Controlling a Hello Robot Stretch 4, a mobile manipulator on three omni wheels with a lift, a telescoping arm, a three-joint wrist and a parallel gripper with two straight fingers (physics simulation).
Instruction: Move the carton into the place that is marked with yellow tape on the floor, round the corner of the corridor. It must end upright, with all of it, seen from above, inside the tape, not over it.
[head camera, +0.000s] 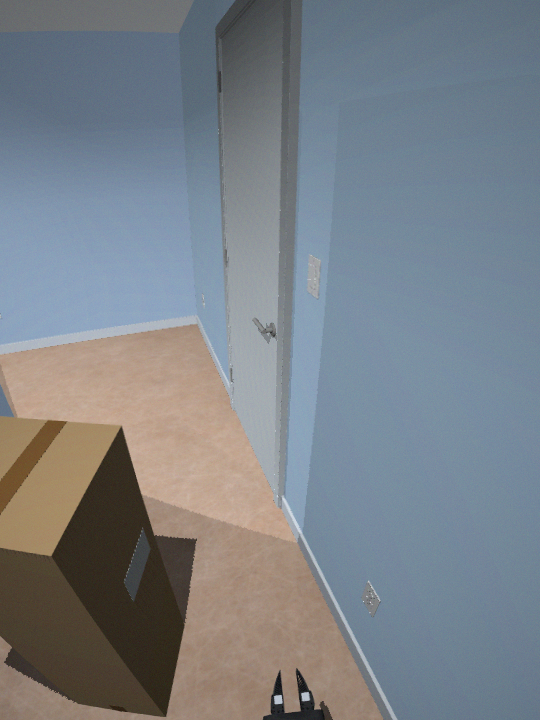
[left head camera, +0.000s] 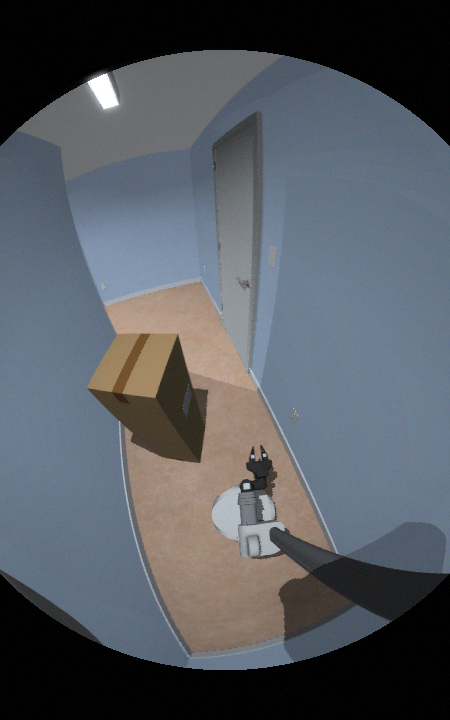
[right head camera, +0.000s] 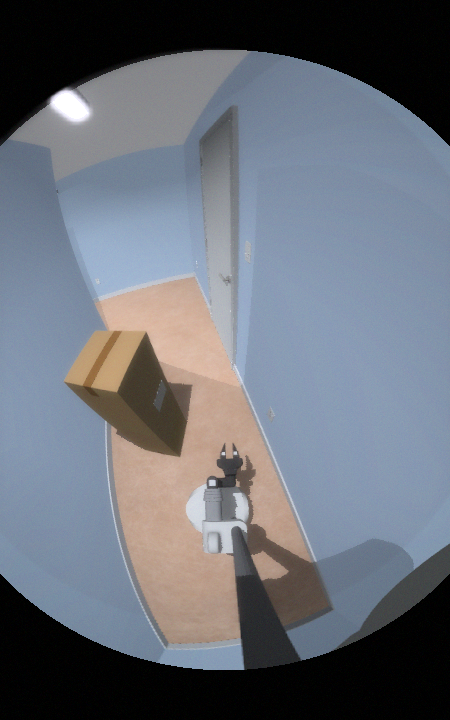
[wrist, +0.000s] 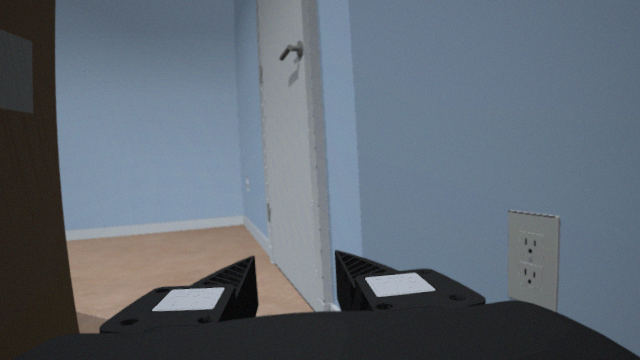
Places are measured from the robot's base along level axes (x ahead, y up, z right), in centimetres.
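Where they show: gripper, between the fingertips: (head camera: 288, 670) (left head camera: 256, 445) (right head camera: 228, 442) (wrist: 296, 277).
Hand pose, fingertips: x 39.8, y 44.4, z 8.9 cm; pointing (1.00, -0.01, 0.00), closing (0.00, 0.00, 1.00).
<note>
After its pixels a point has its place.
The carton (head camera: 110, 558) {x 52.4, y 80.5, z -28.3 cm} (left head camera: 159, 395) {x 43.5, y 97.5, z -29.5 cm} (right head camera: 135, 390) {x 48.5, y 88.9, z -28.8 cm} (wrist: 27, 180) {x 66.2, y 50.2, z -26.4 cm} is tall and brown, with a darker tape strip on top and a pale label on the side that faces right. It stands upright on the corridor floor, close to the left wall, ahead and to the left of my gripper. My gripper (head camera: 288, 671) {x 39.8, y 44.4, z 8.9 cm} (left head camera: 256, 448) {x 39.8, y 44.4, z 8.9 cm} (right head camera: 229, 446) {x 39.8, y 44.4, z 8.9 cm} (wrist: 296, 277) {x 39.8, y 44.4, z 8.9 cm} is open and empty, low over the floor between the carton and the right wall, apart from both. In the wrist view the carton's side fills the left edge. The yellow tape does not show in these views.
The right wall (head camera: 430, 348) {x 64.6, y 121.0, z 35.5 cm} (left head camera: 366, 318) {x 49.9, y 122.3, z 39.3 cm} (right head camera: 344, 297) {x 48.0, y 130.1, z 39.8 cm} runs along the gripper's right side, with a socket (head camera: 370, 597) {x 58.3, y 38.9, z 36.5 cm} (wrist: 533, 260) {x 58.0, y 37.3, z 36.7 cm} low on it. A grey closed door (head camera: 252, 232) {x 163.4, y 121.7, z 7.7 cm} (wrist: 287, 150) {x 163.2, y 56.3, z 7.8 cm} is farther along. The left wall (left head camera: 47, 371) {x 57.4, y 97.1, z -99.7 cm} stands behind the carton. A far wall (head camera: 87, 191) {x 326.8, y 127.5, z -117.1 cm} closes the view ahead.
</note>
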